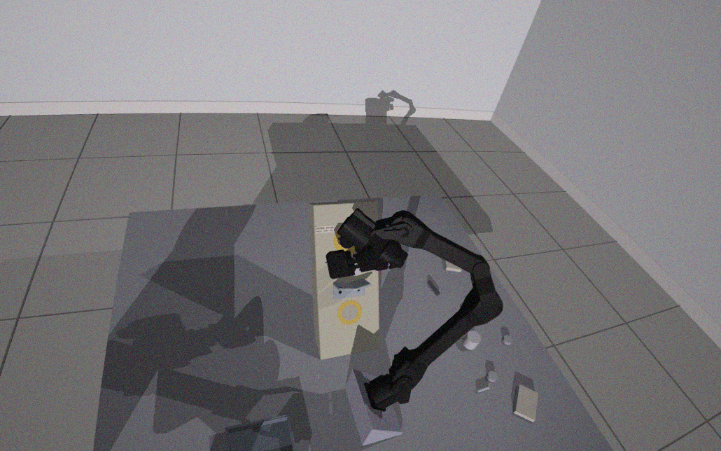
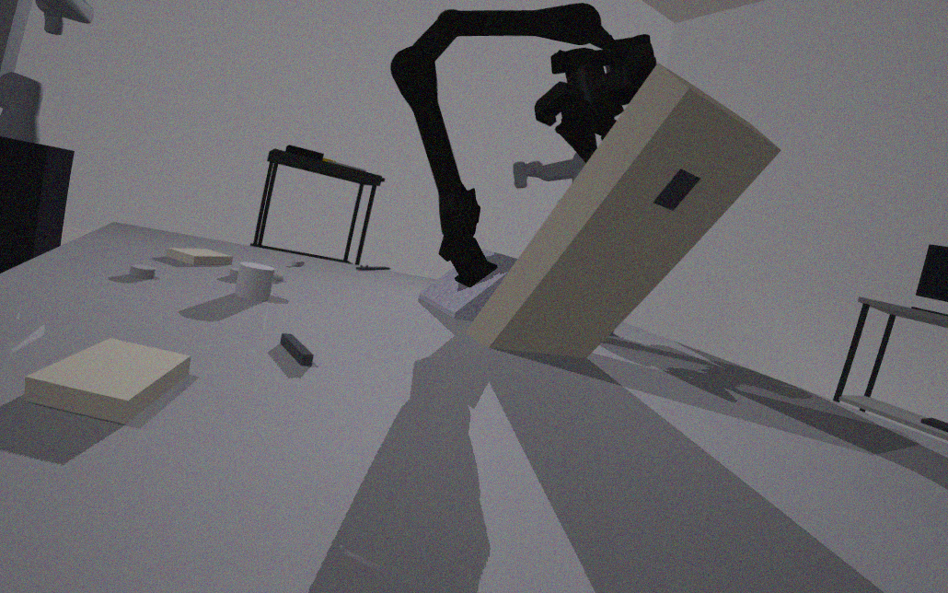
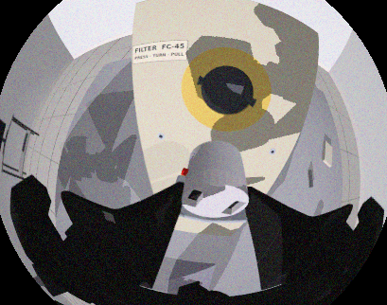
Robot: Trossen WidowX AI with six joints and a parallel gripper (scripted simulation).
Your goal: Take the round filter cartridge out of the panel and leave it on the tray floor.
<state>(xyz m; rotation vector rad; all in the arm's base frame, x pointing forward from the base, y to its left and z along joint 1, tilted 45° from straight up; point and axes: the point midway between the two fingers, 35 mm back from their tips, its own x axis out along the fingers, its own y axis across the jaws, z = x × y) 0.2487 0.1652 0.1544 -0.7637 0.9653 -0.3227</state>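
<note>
My gripper tip is 33 cm past the grey tray, 27 cm to the right of it and 25 cm above it. The rest, counted from my gripper tip: dark bar: 36 cm to the right, 26 cm below, 7 cm ahead; then round white filter cartridge: right at my gripper tip.
</note>
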